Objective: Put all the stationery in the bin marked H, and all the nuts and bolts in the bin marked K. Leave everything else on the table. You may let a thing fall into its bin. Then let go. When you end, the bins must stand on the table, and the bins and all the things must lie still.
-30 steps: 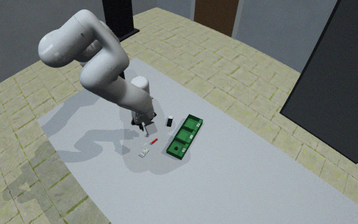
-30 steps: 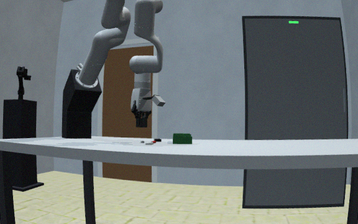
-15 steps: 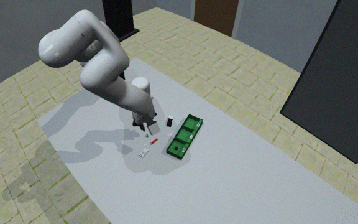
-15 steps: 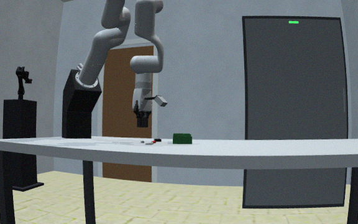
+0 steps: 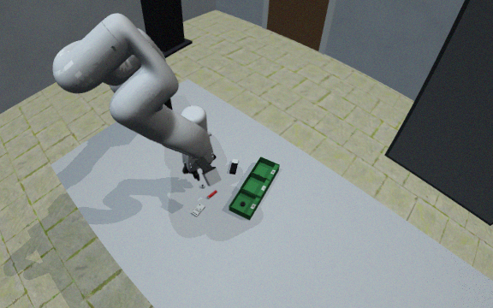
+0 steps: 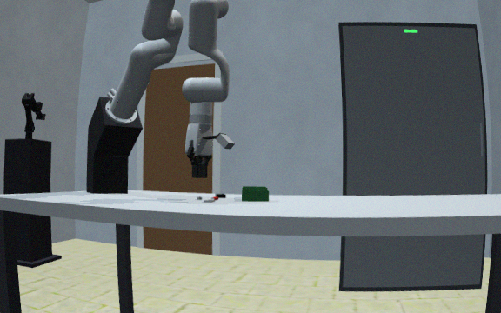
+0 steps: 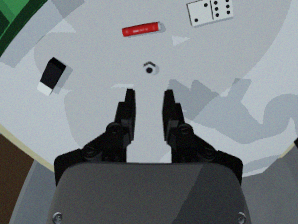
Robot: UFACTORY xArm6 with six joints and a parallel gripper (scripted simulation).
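The red stick lies 9 cm below my hand, 5 cm ahead of it and 1 cm to the right of it. The rest, counted from my hand: black nut 17 cm ahead, 8 cm below, 3 cm to the left; then green three-compartment bin 17 cm ahead, 11 cm to the left, 7 cm below; then white domino 9 cm to the right, 9 cm below, 5 cm ahead.
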